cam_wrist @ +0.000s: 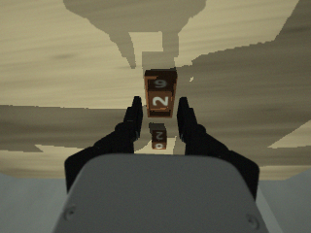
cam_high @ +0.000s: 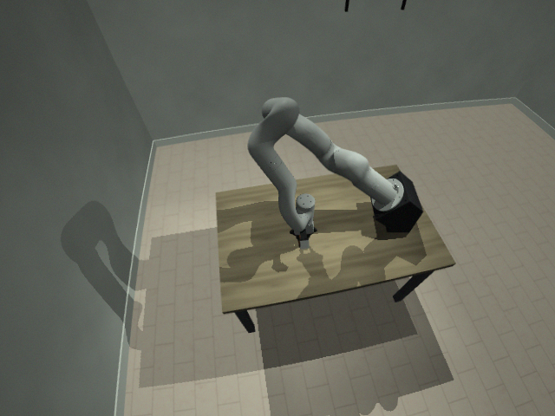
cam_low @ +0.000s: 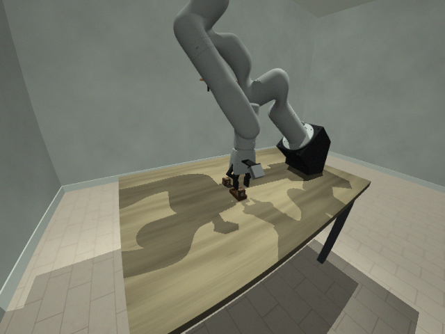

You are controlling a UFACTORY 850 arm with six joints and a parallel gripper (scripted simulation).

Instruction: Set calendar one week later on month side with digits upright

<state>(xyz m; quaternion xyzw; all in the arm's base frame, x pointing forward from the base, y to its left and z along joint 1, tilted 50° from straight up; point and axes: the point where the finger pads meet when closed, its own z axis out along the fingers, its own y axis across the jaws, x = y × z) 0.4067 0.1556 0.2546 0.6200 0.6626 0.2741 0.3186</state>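
Right now my hand is 6 cm above the brown tray and 2 cm to the left of it. The rest, counted from my hand: brown digit cube 13 cm to the right, 5 cm below, 1 cm ahead.
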